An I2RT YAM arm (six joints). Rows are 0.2 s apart.
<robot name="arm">
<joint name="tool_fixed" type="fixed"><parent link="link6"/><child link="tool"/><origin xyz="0 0 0" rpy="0 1.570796 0"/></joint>
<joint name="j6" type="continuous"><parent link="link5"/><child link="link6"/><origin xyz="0.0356 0 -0.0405"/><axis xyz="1 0 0"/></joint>
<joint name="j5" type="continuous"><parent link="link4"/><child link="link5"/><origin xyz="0.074 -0.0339 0.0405"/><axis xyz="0 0 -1"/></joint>
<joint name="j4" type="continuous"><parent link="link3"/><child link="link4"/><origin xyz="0.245 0.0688 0.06"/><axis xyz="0 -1 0"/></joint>
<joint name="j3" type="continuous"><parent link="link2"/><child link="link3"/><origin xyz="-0.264 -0.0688 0"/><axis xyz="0 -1 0"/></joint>
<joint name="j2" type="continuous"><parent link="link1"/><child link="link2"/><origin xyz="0.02 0.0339 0.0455"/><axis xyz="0 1 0"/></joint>
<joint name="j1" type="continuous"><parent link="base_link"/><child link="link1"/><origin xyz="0 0 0.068"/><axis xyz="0 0 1"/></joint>
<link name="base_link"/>
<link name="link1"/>
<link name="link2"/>
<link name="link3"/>
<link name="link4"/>
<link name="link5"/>
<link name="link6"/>
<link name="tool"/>
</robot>
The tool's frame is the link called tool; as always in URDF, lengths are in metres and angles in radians. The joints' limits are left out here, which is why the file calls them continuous.
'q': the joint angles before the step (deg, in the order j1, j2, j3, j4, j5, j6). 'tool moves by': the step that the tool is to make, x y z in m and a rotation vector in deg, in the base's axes. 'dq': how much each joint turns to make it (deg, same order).
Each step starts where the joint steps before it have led.
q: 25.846 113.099 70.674 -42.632 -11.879 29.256
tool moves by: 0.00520 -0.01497 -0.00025 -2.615 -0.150 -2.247
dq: -2.318 -0.001 0.044 -1.050 2.426 -0.263
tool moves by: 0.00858 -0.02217 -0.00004 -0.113 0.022 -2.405
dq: -3.868 0.001 0.001 -0.306 0.000 -1.486
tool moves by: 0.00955 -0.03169 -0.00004 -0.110 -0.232 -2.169
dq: -5.398 0.001 0.000 -0.349 -0.022 -3.278
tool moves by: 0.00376 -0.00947 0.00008 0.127 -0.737 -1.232
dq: -1.640 0.000 0.000 0.678 0.022 -0.416
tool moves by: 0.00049 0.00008 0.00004 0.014 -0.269 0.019
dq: 0.000 -0.001 0.000 0.260 0.044 -0.023
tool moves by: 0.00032 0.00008 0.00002 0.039 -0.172 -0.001
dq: 0.001 -0.001 -0.002 0.178 0.000 0.002
